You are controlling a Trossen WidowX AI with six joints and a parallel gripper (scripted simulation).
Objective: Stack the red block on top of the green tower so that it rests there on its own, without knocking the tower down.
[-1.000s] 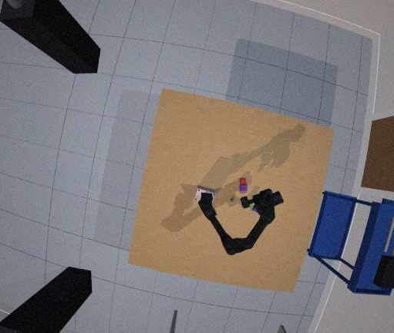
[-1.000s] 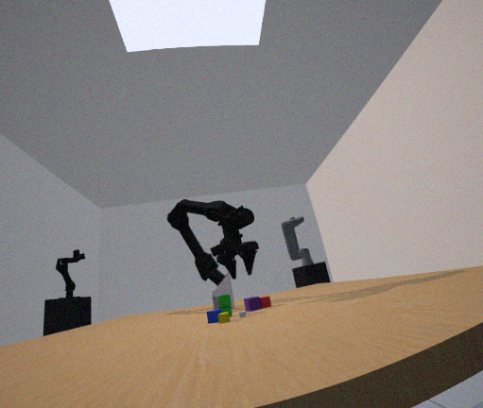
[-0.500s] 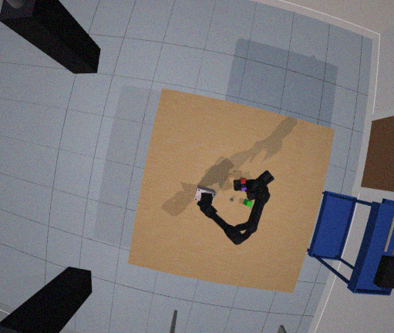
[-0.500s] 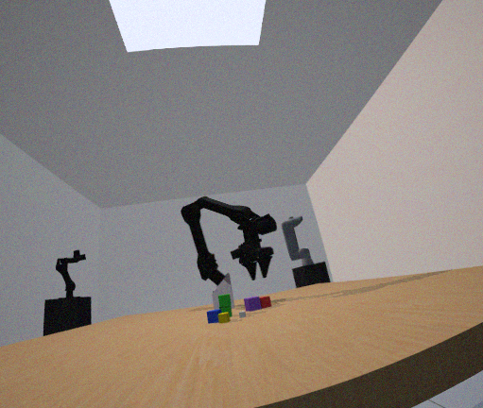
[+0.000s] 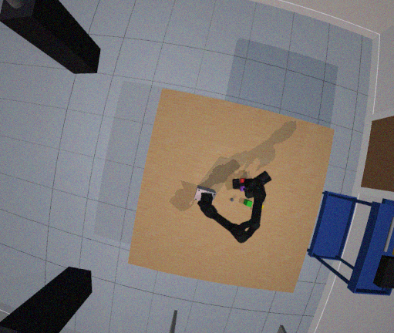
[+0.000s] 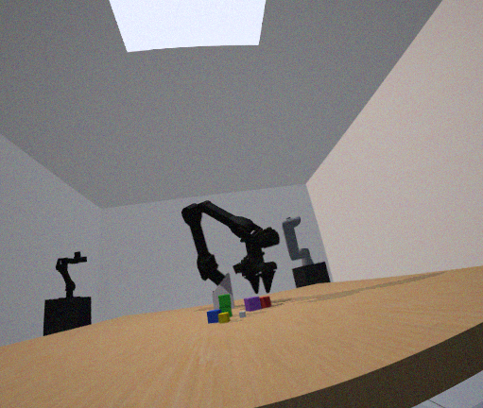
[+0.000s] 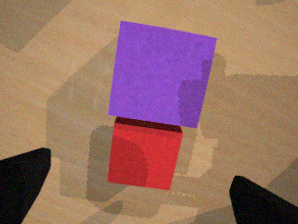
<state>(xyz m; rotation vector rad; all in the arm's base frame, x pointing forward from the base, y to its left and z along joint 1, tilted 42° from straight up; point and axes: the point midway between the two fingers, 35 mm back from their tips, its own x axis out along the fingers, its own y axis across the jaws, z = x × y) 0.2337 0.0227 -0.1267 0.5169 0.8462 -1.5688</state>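
Right now my gripper tip is 30 mm above the red block. Round my gripper tip: small grey cube: 140 mm to the right, 60 mm behind, 40 mm below; purple block: 40 mm to the right, 30 mm below, 10 mm ahead; small white cube: 120 mm ahead, 110 mm to the right, 40 mm below.
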